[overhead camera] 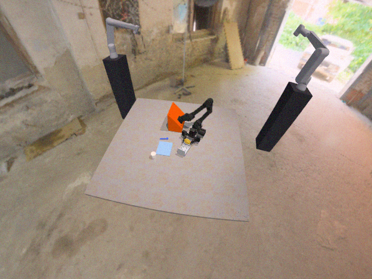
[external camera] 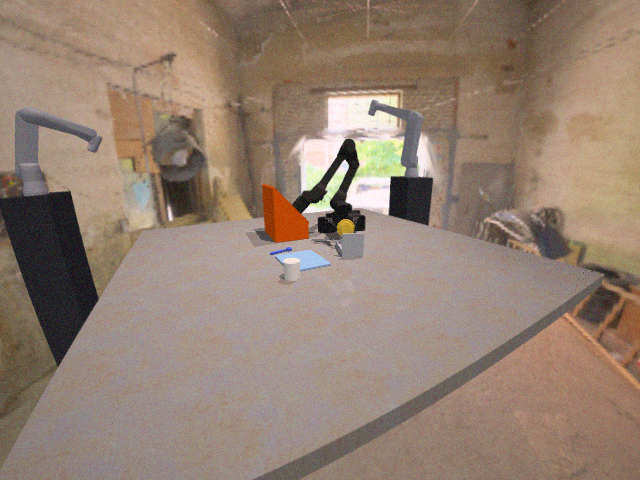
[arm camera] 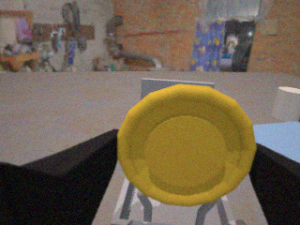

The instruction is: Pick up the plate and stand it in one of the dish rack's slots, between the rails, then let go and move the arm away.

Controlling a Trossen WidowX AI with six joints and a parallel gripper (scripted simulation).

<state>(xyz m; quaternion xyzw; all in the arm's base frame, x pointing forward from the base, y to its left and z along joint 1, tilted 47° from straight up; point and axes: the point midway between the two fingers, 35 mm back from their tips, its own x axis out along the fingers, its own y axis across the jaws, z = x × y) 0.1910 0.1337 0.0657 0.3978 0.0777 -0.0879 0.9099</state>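
Right now my gripper tip is 40 mm short of the grey dish rack, 10 mm to the left of it and 50 mm above it. The rest, counted from my gripper tip: yellow plate 10 mm behind; blue spoon 30 mm behind, 230 mm to the right, 60 mm below; light blue mat 80 mm ahead, 190 mm to the right, 70 mm below.
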